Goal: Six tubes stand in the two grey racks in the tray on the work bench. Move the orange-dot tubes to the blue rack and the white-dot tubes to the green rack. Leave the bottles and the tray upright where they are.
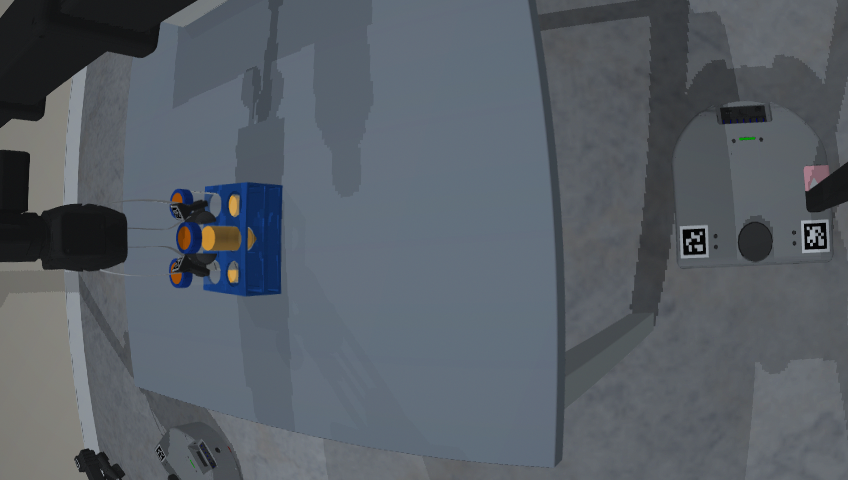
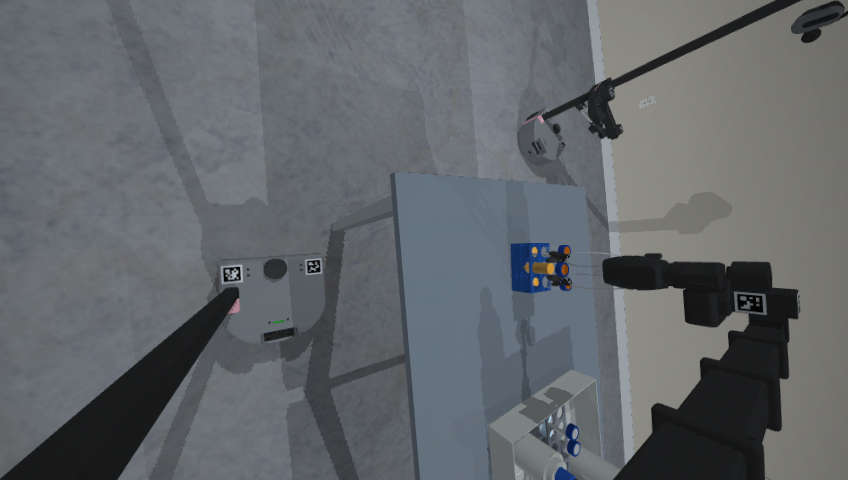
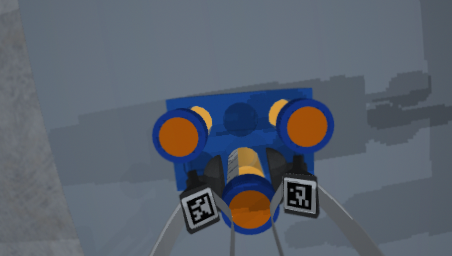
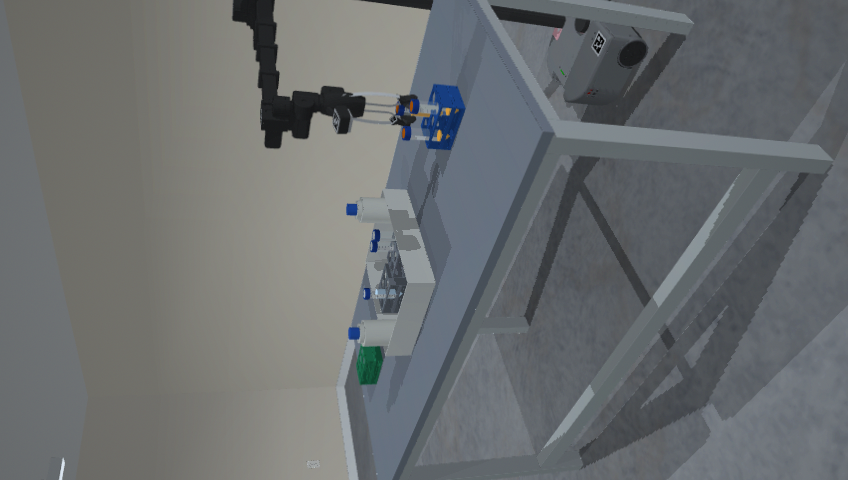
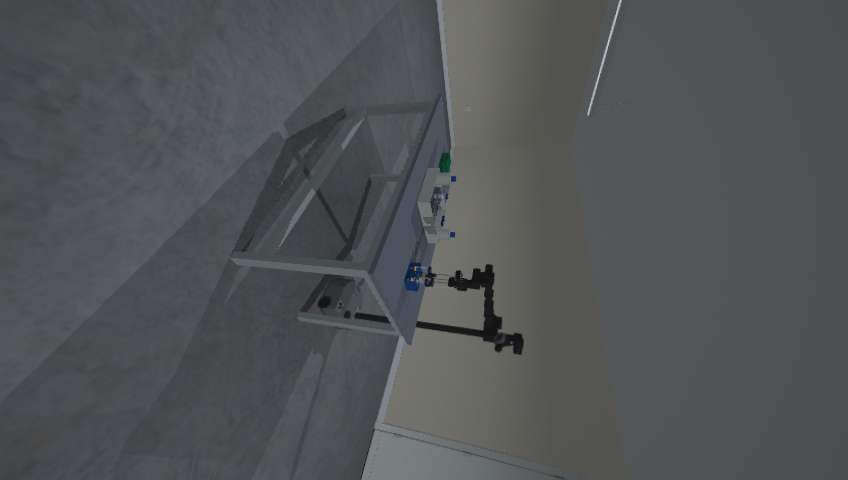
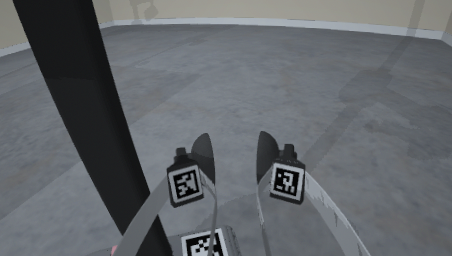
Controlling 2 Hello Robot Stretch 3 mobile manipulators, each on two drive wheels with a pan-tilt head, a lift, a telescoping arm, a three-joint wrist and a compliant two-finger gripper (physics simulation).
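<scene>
r1's gripper (image 1: 205,237) (image 3: 244,167) is shut on an orange-dot tube (image 1: 221,237) (image 3: 250,209), which is upright with its lower end in a middle hole of the blue rack (image 1: 267,202) (image 3: 225,97). Two other orange-dot tubes (image 1: 180,200) (image 1: 180,273) (image 3: 179,136) (image 3: 307,126) stand in the same rack, one on each side. In the tray (image 4: 416,267), two white-dot tubes (image 2: 572,431) (image 2: 573,447) stand together; another blue-capped tube (image 4: 366,293) stands apart, its dot hidden. The green rack (image 4: 369,364) is beyond the tray. r2's gripper (image 6: 235,157) is open, above the floor.
Two white bottles (image 4: 373,209) (image 4: 374,333) stand upright at the tray's ends. The bench edge (image 4: 476,309) runs along the near side. r2's base (image 2: 538,142) is off the bench's end near the wall. r2's dark mast (image 6: 82,110) rises left of its gripper.
</scene>
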